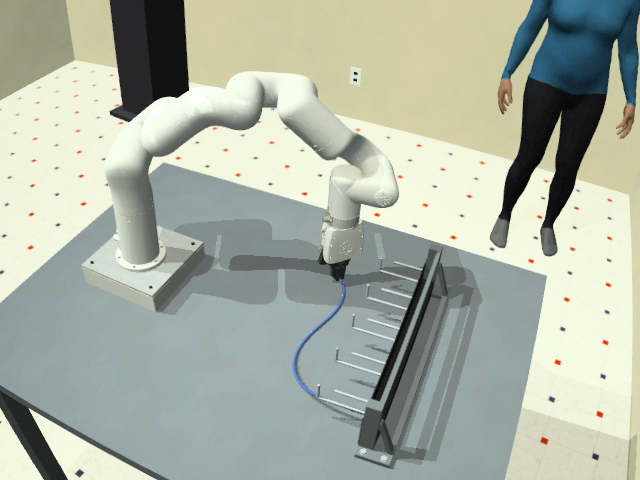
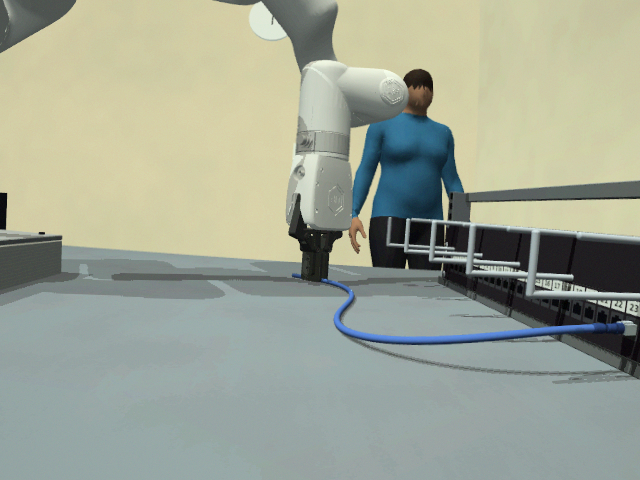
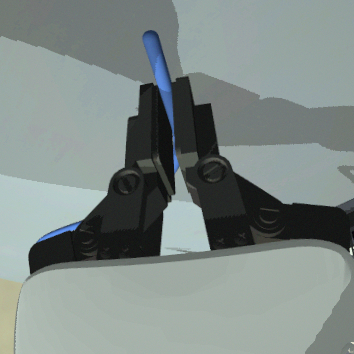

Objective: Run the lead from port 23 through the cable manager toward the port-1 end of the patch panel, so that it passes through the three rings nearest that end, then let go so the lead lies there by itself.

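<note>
The blue lead [image 1: 295, 356] [image 2: 413, 339] [image 3: 159, 65] runs from its plug [image 2: 628, 328] at port 23, at the near end of the patch panel [image 1: 369, 423] [image 2: 558, 253], and bends in an S across the table. It passes below the near-end ring [image 2: 534, 263] of the cable manager and runs outside the other rings. My gripper [image 1: 338, 279] [image 2: 314, 279] [image 3: 171, 103] is shut on the lead near its free end, low over the table, on the open side of the rings and apart from them. The lead's short free end sticks out past the fingertips.
Several ring posts [image 1: 353, 320] [image 2: 471, 248] stand in a row along the panel, with bars reaching toward the arm side. The robot's base plate [image 1: 178, 258] is at the table's left. A person [image 1: 576, 62] [image 2: 413, 165] stands behind the table. A dark column [image 1: 165, 46] stands behind the arm.
</note>
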